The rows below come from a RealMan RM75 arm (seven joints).
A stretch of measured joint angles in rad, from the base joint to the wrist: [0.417, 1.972, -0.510, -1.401, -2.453, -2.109, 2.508]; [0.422, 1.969, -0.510, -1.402, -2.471, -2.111, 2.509]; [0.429, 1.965, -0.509, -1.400, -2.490, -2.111, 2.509]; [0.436, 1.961, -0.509, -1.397, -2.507, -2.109, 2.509]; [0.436, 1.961, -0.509, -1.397, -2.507, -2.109, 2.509]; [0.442, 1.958, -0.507, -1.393, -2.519, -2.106, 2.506]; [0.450, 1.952, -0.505, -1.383, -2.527, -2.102, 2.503]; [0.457, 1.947, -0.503, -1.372, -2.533, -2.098, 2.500]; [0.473, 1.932, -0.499, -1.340, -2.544, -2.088, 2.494]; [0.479, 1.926, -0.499, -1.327, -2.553, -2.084, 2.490]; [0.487, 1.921, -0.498, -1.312, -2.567, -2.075, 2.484]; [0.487, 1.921, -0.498, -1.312, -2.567, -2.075, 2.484]
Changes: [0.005, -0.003, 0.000, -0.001, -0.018, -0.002, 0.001]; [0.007, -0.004, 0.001, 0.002, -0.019, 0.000, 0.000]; [0.007, -0.004, 0.000, 0.003, -0.017, 0.002, 0.000]; [0.000, 0.000, 0.000, 0.000, 0.000, 0.000, 0.000]; [0.006, -0.003, 0.002, 0.004, -0.012, 0.003, -0.003]; [0.008, -0.006, 0.002, 0.010, -0.008, 0.004, -0.003]; [0.007, -0.005, 0.002, 0.011, -0.006, 0.004, -0.003]; [0.016, -0.015, 0.004, 0.032, -0.011, 0.010, -0.006]; [0.006, -0.006, 0.000, 0.013, -0.009, 0.004, -0.004]; [0.008, -0.005, 0.001, 0.015, -0.014, 0.009, -0.006]; [0.000, 0.000, 0.000, 0.000, 0.000, 0.000, 0.000]
